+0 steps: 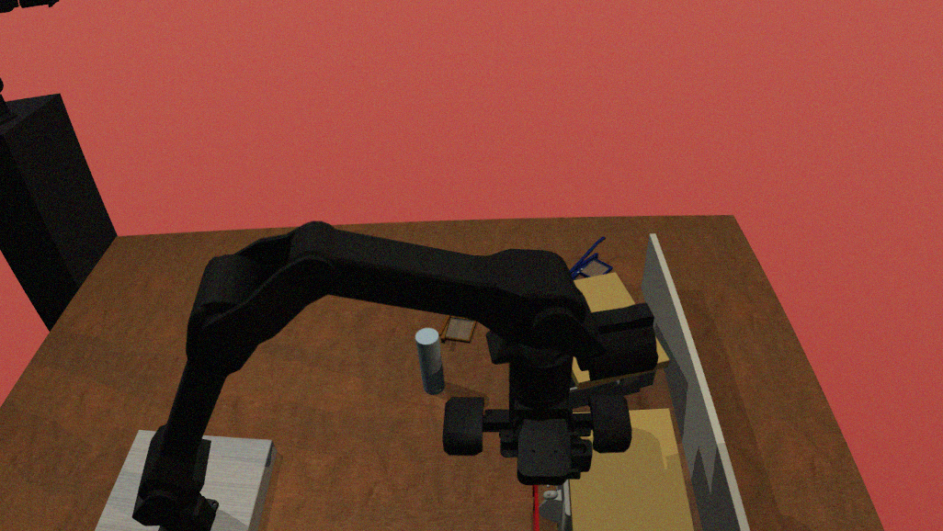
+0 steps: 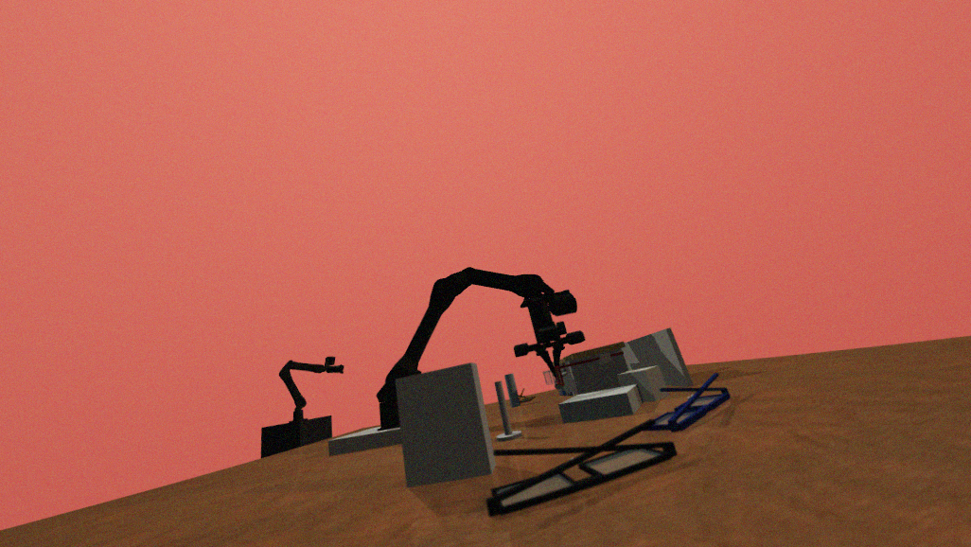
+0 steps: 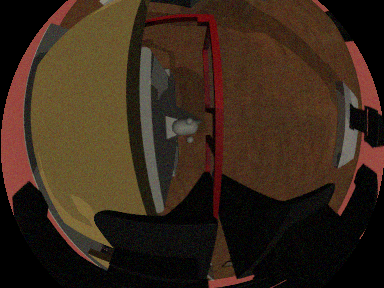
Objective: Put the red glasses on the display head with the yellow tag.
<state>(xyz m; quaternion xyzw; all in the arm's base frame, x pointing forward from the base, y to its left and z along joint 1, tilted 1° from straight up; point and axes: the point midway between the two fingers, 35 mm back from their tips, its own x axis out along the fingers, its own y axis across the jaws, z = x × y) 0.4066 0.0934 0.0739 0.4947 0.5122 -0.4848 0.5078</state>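
Now: gripper tip 70 mm short of the display head, 30 mm to the left of it and 10 mm above it. From my gripper tip the other things lie so: white wall 200 mm ahead, 90 mm to the left, 10 mm below; then pale blue cylinder 140 mm behind, 170 mm to the left, 10 mm below.
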